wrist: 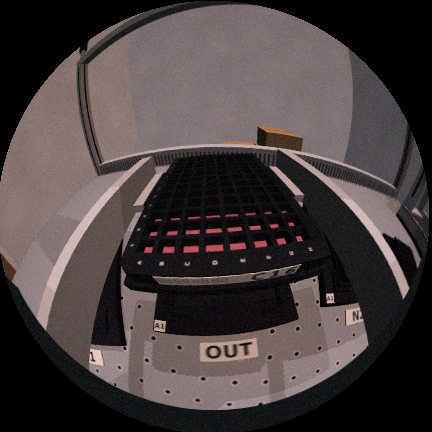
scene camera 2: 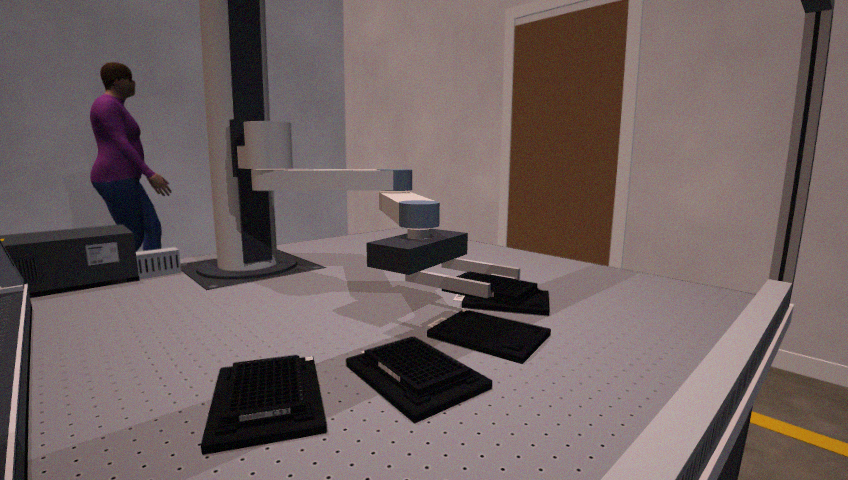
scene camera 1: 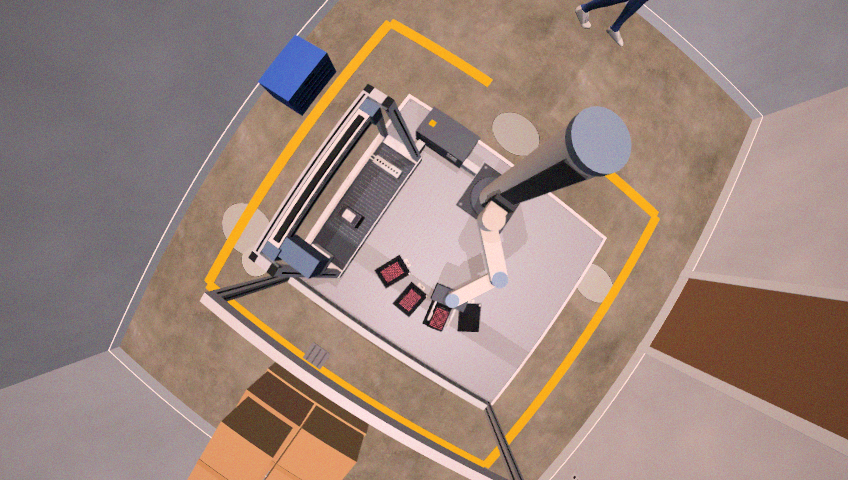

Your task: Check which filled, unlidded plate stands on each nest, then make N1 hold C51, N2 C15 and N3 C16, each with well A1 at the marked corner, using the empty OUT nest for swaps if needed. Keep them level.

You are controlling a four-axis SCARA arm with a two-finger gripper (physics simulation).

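Seen in the pictures: gripper, fingertip midpoint: [wrist: 215, 159] [scene camera 2: 505, 282] [scene camera 1: 437, 323]; arm's base, link origin: [scene camera 2: 248, 270].
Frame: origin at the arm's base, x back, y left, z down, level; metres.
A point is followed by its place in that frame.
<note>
A black plate labelled C16 [scene camera 1: 439, 318] {x -0.709, y 0.120, z -0.098 m} [scene camera 2: 499, 287] {x -0.733, y 0.112, z -0.102 m} [wrist: 215, 227] {x -0.674, y 0.114, z -0.099 m} with pink-filled wells looks level between the fingers of my gripper [scene camera 1: 440, 317] {x -0.735, y 0.123, z -0.109 m} [scene camera 2: 504, 281] {x -0.735, y 0.123, z -0.109 m} [wrist: 215, 159] {x -0.735, y 0.123, z -0.109 m}, which is shut on it. It hangs above the bare OUT nest [scene camera 2: 487, 336] {x -0.727, y 0.095, z -0.025 m} [wrist: 225, 310] {x -0.653, y 0.105, z -0.025 m}; its A1 corner is near left, like the nest's A1 mark. The N1 nest [scene camera 1: 468, 319] {x -0.639, y 0.280, z -0.025 m} [scene camera 2: 535, 304] {x -0.702, y 0.269, z -0.029 m} [wrist: 112, 300] {x -0.629, y 0.212, z -0.025 m} shows no plate in scene camera 1. A filled plate [scene camera 1: 410, 299] {x -0.726, y -0.059, z -0.033 m} [scene camera 2: 419, 362] {x -0.739, y -0.059, z -0.039 m} sits on the N2 nest [scene camera 2: 416, 411] {x -0.802, y -0.121, z -0.025 m} [wrist: 336, 287] {x -0.669, y -0.004, z -0.029 m}; its label is unreadable. Another plate [scene camera 1: 392, 271] {x -0.653, y -0.229, z -0.034 m} [scene camera 2: 267, 386] {x -0.666, y -0.230, z -0.038 m}, seemingly labelled C51, sits on the N3 nest [scene camera 2: 264, 438] {x -0.731, y -0.262, z -0.021 m}.
The nests stand in an arc on the perforated table [scene camera 1: 517, 333] {x -0.552, y 0.584, z -0.013 m} [scene camera 2: 178, 333] {x -0.367, y -0.257, z -0.013 m}. A framed machine [scene camera 1: 357, 196] {x -0.424, y -0.616, z -0.062 m} stands along one table side, with a dark box [scene camera 1: 447, 136] {x 0.104, y -0.395, z -0.127 m} [scene camera 2: 71, 258] {x 0.035, y -0.373, z -0.085 m} near the arm's column [scene camera 1: 535, 163] {x -0.047, y -0.058, z -0.707 m} [scene camera 2: 223, 178] {x -0.044, y -0.061, z -0.248 m}. A pale rail [scene camera 2: 708, 380] {x -1.022, y 0.114, z -0.060 m} edges the table.
</note>
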